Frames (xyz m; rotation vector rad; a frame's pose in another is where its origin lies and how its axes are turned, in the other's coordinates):
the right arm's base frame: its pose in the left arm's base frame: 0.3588 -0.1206 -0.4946 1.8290 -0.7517 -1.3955
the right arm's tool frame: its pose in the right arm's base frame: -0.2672 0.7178 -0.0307 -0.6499 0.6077 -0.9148
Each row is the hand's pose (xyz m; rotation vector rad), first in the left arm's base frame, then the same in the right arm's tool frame.
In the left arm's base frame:
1: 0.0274 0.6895 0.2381 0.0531 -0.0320 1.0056
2: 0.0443 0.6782 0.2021 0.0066 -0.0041 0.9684
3: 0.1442 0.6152 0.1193 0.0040 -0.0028 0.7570
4: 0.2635 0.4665 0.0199 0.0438 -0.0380 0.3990
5: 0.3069 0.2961 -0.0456 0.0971 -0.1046 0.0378
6: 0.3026 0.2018 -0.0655 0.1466 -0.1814 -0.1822
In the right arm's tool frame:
1: 0.0752 -0.7648 -0.7109 -2.3457 0.2115 1.7852
2: 0.1124 -0.7522 -0.6981 -2.3933 0.1494 1.7311
3: 0.2127 -0.6534 -0.6665 -2.3166 -0.1021 1.6336
4: 0.3210 -0.4963 -0.5675 -2.0930 -0.4759 1.4973
5: 0.3691 -0.3830 -0.4259 -1.8075 -0.8069 1.3714
6: 0.3710 -0.3402 -0.3395 -1.5883 -0.9877 1.3219

